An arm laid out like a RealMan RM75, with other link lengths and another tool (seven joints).
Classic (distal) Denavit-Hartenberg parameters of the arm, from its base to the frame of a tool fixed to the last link. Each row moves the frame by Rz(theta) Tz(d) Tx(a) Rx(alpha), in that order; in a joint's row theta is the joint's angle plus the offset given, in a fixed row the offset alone. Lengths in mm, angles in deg.
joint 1: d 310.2  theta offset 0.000  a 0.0  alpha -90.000
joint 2: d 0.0  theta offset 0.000  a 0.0  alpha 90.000
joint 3: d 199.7  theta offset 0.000  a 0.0  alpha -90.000
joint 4: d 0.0  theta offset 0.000  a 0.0  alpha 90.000
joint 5: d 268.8  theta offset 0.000  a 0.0  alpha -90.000
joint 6: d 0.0  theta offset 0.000  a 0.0  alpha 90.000
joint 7: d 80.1  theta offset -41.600  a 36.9  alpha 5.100
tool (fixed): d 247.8  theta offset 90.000  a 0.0  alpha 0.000
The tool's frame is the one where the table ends.
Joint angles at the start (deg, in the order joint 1, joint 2, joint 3, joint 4, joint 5, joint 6, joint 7): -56.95, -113.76, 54.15, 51.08, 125.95, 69.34, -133.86
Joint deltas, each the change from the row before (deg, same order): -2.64, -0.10, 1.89, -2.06, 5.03, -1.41, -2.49; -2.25, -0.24, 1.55, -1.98, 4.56, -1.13, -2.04; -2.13, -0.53, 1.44, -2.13, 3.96, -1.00, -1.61; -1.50, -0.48, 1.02, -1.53, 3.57, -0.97, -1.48; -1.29, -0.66, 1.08, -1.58, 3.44, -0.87, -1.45; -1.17, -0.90, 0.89, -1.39, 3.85, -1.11, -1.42
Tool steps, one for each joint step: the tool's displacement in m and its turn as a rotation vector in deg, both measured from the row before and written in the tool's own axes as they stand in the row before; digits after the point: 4 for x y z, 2 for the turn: -0.0096, 0.0071, 0.0140, -1.33, -4.64, 1.51; -0.0092, 0.0066, 0.0117, -1.06, -4.19, 1.53; -0.0058, 0.0089, 0.0122, -1.18, -3.56, 1.66; -0.0071, 0.0047, 0.0082, -0.47, -3.17, 1.27; -0.0072, 0.0072, 0.0090, -0.67, -3.08, 1.26; -0.0071, 0.0056, 0.0084, -0.23, -3.16, 1.45
